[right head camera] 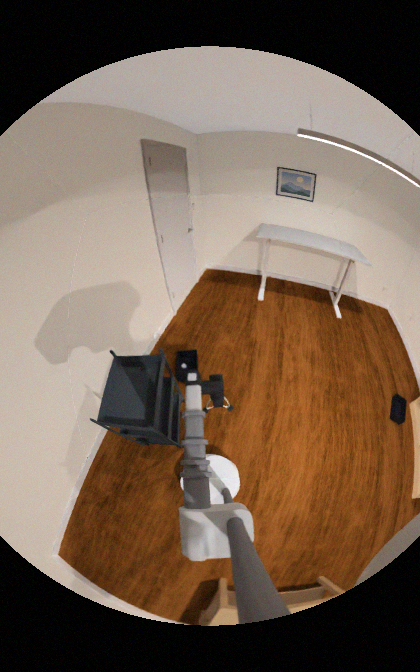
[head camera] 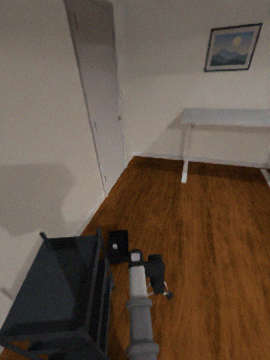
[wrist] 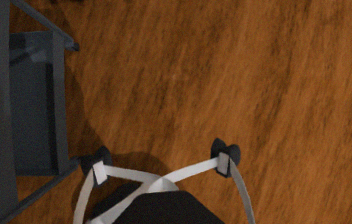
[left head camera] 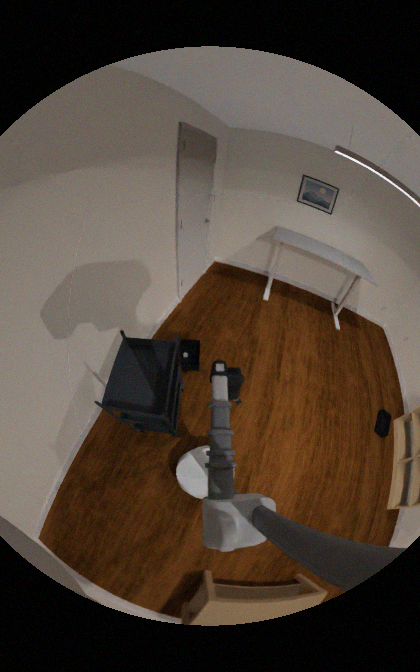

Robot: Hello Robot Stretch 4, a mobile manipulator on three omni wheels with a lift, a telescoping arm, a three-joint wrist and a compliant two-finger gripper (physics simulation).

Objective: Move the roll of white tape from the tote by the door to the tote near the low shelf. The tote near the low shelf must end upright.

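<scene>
The white tape [head camera: 115, 246] [left head camera: 185, 354] [right head camera: 184, 366] shows as a small pale spot inside the black tote by the door [head camera: 123, 240] [left head camera: 193, 362] [right head camera: 193, 359]. This tote stands on the floor beside the dark cart. The other black tote [left head camera: 383, 423] [right head camera: 398, 409] is on the floor at the right, near the low shelf [left head camera: 399, 462] [right head camera: 416, 450]; whether it is upright I cannot tell. My gripper [head camera: 160, 294] [right head camera: 218, 409] [wrist: 161, 155] is open and empty, pointing down above the floor, to the right of the cart and nearer to me than the door tote.
The dark cart [head camera: 60, 290] [left head camera: 150, 372] [right head camera: 135, 390] [wrist: 59, 100] stands against the left wall, close to my arm. A white table [head camera: 225, 117] [left head camera: 325, 250] [right head camera: 310, 240] is at the back wall. Wooden furniture [left head camera: 255, 607] is at the bottom of the left head view.
</scene>
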